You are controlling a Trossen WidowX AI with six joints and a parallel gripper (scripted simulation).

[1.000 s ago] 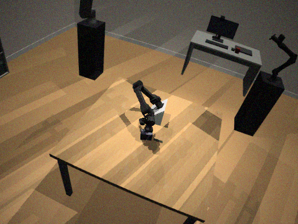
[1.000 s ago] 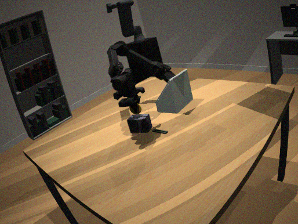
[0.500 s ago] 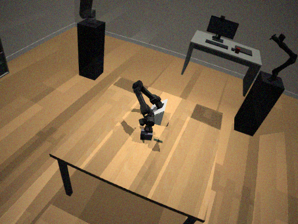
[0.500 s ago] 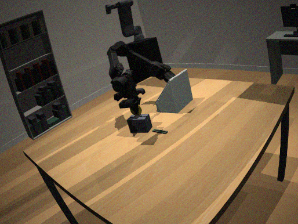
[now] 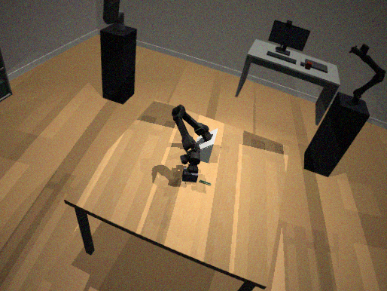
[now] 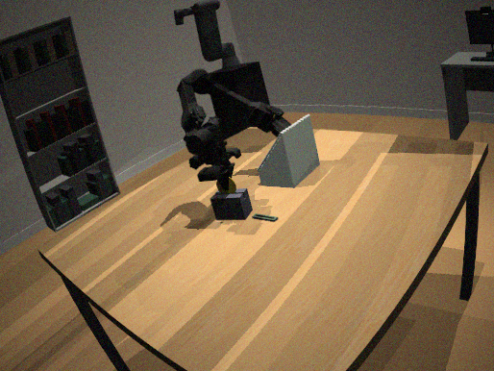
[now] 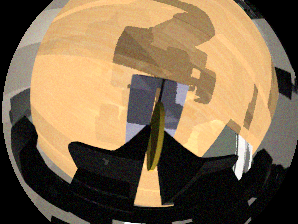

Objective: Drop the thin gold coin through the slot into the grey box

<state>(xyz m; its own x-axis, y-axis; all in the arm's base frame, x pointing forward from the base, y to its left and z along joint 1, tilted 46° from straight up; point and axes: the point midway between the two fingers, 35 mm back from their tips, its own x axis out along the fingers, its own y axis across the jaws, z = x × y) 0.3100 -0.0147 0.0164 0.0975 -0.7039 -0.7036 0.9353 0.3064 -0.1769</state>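
Right now the thin gold coin is right at my gripper tip.
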